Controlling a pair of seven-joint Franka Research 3 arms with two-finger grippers.
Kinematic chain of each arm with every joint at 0, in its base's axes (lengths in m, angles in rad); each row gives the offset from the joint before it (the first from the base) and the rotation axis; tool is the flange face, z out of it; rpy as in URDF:
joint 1: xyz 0 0 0.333 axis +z
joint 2: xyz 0 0 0 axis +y
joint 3: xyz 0 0 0.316 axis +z
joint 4: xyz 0.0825 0 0 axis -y
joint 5: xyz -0.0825 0 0.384 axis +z
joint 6: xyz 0 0 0 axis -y
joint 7: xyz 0.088 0 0 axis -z
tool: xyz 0 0 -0.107 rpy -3.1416 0 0
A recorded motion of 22 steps. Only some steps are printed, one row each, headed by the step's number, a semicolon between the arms.
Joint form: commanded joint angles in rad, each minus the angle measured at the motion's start. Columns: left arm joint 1, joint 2, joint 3, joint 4, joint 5, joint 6, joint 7; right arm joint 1, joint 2, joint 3, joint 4, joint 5, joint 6, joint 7.
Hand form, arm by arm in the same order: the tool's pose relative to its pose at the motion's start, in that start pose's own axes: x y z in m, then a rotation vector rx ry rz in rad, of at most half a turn. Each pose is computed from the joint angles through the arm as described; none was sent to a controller.
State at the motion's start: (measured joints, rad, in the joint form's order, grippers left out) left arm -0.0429 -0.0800 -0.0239 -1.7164 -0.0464 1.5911 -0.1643; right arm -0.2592 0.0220 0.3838 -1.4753 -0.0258 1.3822 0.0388
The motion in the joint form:
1: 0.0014 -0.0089 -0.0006 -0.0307 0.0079 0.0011 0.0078; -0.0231 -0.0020 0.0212 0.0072 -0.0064 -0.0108 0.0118
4: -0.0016 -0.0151 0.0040 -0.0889 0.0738 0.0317 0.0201; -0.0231 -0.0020 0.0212 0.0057 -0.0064 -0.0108 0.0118
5: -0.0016 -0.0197 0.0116 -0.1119 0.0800 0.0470 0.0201; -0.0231 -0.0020 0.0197 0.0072 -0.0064 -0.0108 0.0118
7: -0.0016 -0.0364 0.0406 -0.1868 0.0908 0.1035 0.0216; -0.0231 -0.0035 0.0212 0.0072 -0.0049 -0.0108 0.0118
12: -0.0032 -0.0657 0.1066 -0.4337 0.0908 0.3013 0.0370; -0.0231 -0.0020 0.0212 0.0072 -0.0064 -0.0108 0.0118
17: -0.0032 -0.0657 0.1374 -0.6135 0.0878 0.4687 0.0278; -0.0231 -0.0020 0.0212 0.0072 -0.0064 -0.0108 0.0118
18: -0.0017 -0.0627 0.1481 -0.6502 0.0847 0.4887 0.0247; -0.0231 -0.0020 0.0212 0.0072 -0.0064 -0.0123 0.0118
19: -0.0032 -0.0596 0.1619 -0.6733 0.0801 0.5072 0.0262; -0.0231 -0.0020 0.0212 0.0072 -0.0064 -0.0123 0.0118
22: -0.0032 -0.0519 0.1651 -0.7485 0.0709 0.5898 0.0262; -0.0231 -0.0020 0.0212 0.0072 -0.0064 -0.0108 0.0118
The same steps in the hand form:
1: -0.0033 -0.0022 0.0098 0.0113 -0.0191 0.0062; -0.0022 0.0019 -0.0033 -0.0064 -0.0013 0.0152
4: -0.0032 -0.0111 0.0313 0.0791 -0.0303 0.0196; -0.0021 0.0019 -0.0026 -0.0065 -0.0028 0.0152
5: -0.0035 -0.0162 0.0383 0.0845 -0.0326 0.0131; -0.0022 0.0027 -0.0033 -0.0063 -0.0014 0.0167
7: -0.0051 -0.0340 0.0599 0.0900 -0.0336 -0.0105; -0.0027 0.0016 -0.0040 -0.0055 0.0000 0.0150
12: -0.0191 -0.0713 0.1449 0.0750 -0.0562 -0.0493; -0.0022 0.0019 -0.0033 -0.0064 -0.0013 0.0152
17: -0.0381 -0.0880 0.2137 0.0636 -0.0697 -0.0832; -0.0022 0.0019 -0.0033 -0.0064 -0.0013 0.0152
18: -0.0449 -0.0940 0.2297 0.0598 -0.0897 -0.0990; -0.0023 0.0019 -0.0031 -0.0065 -0.0028 0.0152
19: -0.0488 -0.0996 0.2397 0.0533 -0.0980 -0.1114; -0.0023 0.0019 -0.0031 -0.0065 -0.0028 0.0152
22: -0.0607 -0.1010 0.2690 0.0448 -0.0988 -0.1181; -0.0022 0.0019 -0.0033 -0.0064 -0.0013 0.0152

